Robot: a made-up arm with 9 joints. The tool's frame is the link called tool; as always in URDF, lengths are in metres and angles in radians. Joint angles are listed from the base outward.
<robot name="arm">
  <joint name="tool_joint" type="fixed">
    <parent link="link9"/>
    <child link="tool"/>
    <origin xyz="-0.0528 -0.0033 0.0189" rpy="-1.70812 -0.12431 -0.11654"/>
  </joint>
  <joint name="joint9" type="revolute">
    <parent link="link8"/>
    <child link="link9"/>
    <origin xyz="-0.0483 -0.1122 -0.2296" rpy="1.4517 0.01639 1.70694"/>
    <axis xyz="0 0 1"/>
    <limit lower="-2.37" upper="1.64"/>
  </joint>
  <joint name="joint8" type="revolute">
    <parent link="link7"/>
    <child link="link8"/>
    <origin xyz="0.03 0.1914 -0.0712" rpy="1.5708 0 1.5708"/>
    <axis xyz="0 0 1"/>
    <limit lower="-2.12" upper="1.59"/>
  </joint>
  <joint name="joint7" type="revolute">
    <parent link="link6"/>
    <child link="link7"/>
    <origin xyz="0.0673 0.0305 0.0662" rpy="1.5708 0 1.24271"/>
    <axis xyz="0 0 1"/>
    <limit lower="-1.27" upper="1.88"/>
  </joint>
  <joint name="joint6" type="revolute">
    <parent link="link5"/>
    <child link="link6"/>
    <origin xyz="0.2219 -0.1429 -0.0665" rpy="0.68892 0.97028 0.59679"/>
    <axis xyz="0 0 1"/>
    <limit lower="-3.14" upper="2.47"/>
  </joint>
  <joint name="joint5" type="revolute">
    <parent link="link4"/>
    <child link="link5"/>
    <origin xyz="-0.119 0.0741 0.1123" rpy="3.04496 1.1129 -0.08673"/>
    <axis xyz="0 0 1"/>
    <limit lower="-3" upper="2.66"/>
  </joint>
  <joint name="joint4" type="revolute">
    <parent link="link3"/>
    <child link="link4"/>
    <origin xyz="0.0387 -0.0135 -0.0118" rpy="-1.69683 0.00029 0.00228"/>
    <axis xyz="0 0 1"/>
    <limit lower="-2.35" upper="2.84"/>
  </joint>
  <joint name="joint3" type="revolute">
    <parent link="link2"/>
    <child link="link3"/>
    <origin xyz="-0.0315 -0.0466 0.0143" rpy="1.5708 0 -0.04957"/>
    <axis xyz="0 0 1"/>
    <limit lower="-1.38" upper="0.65"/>
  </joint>
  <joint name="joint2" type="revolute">
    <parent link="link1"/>
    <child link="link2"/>
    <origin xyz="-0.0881 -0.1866 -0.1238" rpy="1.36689 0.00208 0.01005"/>
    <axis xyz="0 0 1"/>
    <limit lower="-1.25" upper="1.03"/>
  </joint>
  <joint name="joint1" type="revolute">
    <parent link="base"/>
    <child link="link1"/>
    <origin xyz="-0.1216 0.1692 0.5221" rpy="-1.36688 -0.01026 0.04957"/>
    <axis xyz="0 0 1"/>
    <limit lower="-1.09" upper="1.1"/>
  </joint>
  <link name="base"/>
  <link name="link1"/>
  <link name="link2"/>
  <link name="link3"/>
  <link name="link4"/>
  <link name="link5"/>
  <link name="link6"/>
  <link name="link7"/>
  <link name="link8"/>
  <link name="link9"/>
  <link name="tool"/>
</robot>
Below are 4 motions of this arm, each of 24 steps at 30 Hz.
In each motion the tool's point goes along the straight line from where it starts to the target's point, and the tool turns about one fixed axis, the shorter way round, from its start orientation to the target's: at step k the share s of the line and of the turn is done. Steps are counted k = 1, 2, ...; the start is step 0. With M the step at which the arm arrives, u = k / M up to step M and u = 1 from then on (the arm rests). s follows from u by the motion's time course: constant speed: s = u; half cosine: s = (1 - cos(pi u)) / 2; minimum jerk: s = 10 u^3 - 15 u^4 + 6 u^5.
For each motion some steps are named. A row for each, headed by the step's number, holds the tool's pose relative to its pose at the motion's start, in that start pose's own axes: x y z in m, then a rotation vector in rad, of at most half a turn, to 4 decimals.
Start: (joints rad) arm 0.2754 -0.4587 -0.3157 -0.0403 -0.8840 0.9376 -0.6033 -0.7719 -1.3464
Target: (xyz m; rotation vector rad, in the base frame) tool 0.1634 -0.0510 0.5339 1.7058 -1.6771 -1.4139
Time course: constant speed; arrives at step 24
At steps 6, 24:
6: -0.0810 0.1191 0.0608 0.1688 -0.3041 0.5258
24: -0.3241 0.4766 0.2431 0.6752 -1.2164 2.1032

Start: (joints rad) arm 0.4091 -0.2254 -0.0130 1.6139 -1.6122 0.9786 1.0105 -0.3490 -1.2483
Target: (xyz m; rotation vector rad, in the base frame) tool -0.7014 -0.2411 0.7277 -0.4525 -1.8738 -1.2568
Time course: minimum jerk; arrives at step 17
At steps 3, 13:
3: -0.0216 0.0085 0.0196 -0.0131 0.0182 -0.0735
13: -0.4743 0.1880 0.4304 -0.2871 0.4002 -1.6156

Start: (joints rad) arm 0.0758 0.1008 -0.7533 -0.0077 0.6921 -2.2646 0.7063 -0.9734 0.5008
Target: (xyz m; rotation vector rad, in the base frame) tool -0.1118 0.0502 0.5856 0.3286 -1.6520 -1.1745
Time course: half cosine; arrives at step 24
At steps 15, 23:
15: -0.0572 0.0811 0.1159 -0.8310 0.8810 0.0499
23: -0.0823 0.1168 0.1669 -1.1969 1.2689 0.0719

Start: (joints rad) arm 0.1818 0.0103 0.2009 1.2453 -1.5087 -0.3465 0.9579 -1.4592 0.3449
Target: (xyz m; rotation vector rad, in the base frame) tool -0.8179 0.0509 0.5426 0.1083 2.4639 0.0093
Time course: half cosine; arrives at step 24
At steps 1, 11, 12, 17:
1: 0.0000 -0.0008 0.0027 0.0028 -0.0059 0.0004
11: 0.0047 -0.0816 0.2714 0.2858 -0.5970 0.0414
12: 0.0054 -0.0938 0.3122 0.3287 -0.6866 0.0476
17: 0.0087 -0.1510 0.5022 0.5288 -1.1046 0.0766

